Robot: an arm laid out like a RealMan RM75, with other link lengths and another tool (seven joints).
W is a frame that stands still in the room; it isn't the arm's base.
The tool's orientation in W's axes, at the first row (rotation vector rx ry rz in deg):
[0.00, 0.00, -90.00]
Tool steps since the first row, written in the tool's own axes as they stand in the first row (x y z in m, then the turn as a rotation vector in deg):
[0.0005, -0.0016, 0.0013, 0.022, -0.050, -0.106]
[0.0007, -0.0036, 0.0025, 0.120, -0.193, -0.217]
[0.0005, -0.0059, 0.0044, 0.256, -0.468, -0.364]
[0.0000, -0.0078, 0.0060, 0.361, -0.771, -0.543]
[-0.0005, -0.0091, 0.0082, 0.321, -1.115, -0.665]
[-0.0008, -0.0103, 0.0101, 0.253, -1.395, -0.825]
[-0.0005, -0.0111, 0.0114, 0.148, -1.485, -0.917]
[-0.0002, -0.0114, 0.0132, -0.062, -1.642, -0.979]
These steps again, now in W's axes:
[-0.0016, -0.0005, 0.0013, -0.050, -0.022, -0.106]
[-0.0036, -0.0007, 0.0025, -0.193, -0.120, -0.217]
[-0.0059, -0.0005, 0.0044, -0.468, -0.256, -0.364]
[-0.0078, 0.0000, 0.0060, -0.771, -0.361, -0.543]
[-0.0091, 0.0005, 0.0082, -1.115, -0.321, -0.665]
[-0.0103, 0.0008, 0.0101, -1.395, -0.253, -0.825]
[-0.0111, 0.0005, 0.0114, -1.485, -0.148, -0.917]
[-0.0114, 0.0002, 0.0132, -1.642, 0.062, -0.979]

